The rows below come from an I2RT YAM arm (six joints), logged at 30 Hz.
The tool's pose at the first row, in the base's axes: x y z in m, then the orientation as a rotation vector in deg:
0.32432, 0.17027, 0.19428, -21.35, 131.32, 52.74
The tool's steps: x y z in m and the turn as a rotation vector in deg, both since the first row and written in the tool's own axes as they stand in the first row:
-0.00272, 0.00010, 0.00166, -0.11, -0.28, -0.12
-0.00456, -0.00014, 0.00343, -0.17, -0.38, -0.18
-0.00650, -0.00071, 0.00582, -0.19, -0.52, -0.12
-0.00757, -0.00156, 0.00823, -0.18, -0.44, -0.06
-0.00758, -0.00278, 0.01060, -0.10, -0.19, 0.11
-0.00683, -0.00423, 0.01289, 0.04, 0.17, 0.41
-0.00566, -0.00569, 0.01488, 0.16, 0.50, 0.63
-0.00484, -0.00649, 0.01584, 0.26, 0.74, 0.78
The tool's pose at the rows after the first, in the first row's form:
0.32709, 0.17157, 0.19518, -21.38, 130.98, 52.81
0.32940, 0.17268, 0.19526, -21.42, 130.84, 52.85
0.33222, 0.17399, 0.19490, -21.28, 130.73, 52.90
0.33452, 0.17509, 0.19382, -21.26, 130.83, 52.92
0.33617, 0.17587, 0.19187, -21.17, 131.15, 52.91
0.33731, 0.17641, 0.18936, -20.97, 131.65, 52.90
0.33800, 0.17673, 0.18674, -20.85, 132.08, 52.87
0.33819, 0.17681, 0.18526, -20.77, 132.39, 52.83

